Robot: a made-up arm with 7 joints. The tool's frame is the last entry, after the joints.
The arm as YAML. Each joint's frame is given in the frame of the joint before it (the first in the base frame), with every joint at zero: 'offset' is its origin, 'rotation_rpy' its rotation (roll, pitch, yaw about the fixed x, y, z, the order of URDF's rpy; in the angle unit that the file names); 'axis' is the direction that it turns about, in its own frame. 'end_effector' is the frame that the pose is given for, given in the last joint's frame.
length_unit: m
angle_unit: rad
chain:
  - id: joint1
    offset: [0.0, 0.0, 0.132]
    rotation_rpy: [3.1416, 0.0, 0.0]
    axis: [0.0, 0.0, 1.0]
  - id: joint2
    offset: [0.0, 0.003, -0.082]
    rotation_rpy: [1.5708, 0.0, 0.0]
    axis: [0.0, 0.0, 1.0]
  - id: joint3
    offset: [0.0, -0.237, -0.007]
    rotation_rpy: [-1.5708, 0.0, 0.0]
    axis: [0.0, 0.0, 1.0]
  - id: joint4
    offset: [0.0, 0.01, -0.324]
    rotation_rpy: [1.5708, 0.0, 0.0]
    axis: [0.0, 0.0, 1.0]
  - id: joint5
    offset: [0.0, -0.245, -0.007]
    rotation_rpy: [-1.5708, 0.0, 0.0]
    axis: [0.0, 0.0, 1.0]
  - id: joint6
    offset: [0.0, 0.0, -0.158]
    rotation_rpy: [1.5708, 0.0, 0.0]
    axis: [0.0, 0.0, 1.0]
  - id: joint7
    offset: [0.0, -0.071, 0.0]
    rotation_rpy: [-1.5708, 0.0, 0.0]
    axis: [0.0, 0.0, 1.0]
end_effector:
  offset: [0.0, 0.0, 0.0]
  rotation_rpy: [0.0, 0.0, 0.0]
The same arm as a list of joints. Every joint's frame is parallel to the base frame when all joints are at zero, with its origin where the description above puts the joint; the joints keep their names.
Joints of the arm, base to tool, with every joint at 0 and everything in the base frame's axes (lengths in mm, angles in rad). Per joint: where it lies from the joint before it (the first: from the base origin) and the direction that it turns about. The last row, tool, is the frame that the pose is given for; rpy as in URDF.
joint1: axis 0 0 -1 origin 0 0 132
joint2: axis 0 1 0 origin 0 -3 82
joint3: axis 0 0 -1 origin 0 -7 237
joint4: axis 0 1 0 origin 0 -10 324
joint5: axis 0 0 -1 origin 0 -7 245
joint6: axis 0 1 0 origin 0 0 158
joint7: axis 0 0 -1 origin 0 0 71
tool: origin 0 0 0 rpy -3.1416 0 0

